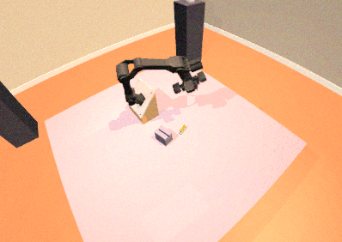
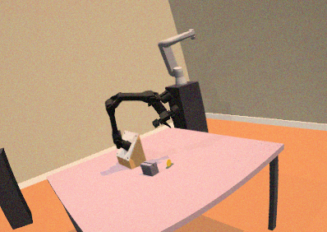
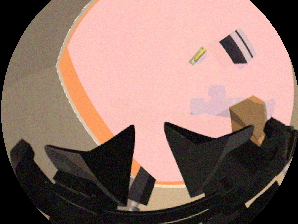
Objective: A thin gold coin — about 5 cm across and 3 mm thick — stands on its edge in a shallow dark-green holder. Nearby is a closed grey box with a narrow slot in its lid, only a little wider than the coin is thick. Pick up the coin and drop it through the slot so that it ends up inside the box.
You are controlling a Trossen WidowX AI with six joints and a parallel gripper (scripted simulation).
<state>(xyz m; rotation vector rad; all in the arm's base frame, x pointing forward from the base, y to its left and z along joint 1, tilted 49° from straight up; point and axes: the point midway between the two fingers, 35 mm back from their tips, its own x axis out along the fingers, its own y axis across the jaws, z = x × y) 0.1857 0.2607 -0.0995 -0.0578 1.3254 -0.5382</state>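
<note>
Now: gripper tip 7 cm short of the gold coin, 13 cm to the left of it and 19 cm above it.
</note>
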